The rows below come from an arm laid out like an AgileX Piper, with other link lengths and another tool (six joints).
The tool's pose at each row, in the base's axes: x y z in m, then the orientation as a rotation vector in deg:
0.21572, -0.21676, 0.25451, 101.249, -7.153, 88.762
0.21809, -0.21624, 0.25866, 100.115, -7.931, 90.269
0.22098, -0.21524, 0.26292, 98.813, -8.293, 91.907
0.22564, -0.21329, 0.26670, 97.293, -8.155, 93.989
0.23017, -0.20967, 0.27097, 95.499, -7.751, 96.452
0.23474, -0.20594, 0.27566, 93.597, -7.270, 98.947
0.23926, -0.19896, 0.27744, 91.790, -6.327, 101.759
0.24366, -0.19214, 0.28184, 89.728, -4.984, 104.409
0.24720, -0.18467, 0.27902, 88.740, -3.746, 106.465
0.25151, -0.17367, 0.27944, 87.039, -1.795, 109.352
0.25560, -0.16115, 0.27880, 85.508, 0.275, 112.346
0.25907, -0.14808, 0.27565, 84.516, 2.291, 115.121
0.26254, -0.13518, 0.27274, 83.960, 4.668, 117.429
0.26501, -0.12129, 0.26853, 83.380, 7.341, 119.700
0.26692, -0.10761, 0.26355, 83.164, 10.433, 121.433
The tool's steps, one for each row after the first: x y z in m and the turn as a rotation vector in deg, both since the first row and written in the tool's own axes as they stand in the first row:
0.00447, 0.00033, 0.00174, -0.551, 1.118, 1.011
0.00936, 0.00010, 0.00362, -0.964, 2.513, 1.827
0.01466, -0.00197, 0.00635, -1.106, 4.393, 2.582
0.02102, -0.00491, 0.00799, -1.130, 6.681, 3.368
0.02781, -0.00775, 0.00962, -1.140, 9.055, 4.130
0.03332, -0.01421, 0.00919, -0.703, 11.662, 4.891
0.04104, -0.01926, 0.00885, -0.277, 14.433, 5.298
0.04245, -0.02771, 0.00718, 0.571, 16.301, 5.689
0.04831, -0.03752, 0.00415, 1.702, 19.137, 6.082
0.05379, -0.04878, 0.00001, 3.097, 21.936, 6.573
0.05712, -0.06128, -0.00504, 4.746, 24.294, 7.122
0.06059, -0.07354, -0.00998, 6.646, 26.286, 7.313
0.06306, -0.08658, -0.01636, 8.688, 28.333, 7.366
0.06462, -0.09954, -0.02308, 10.926, 30.051, 6.973

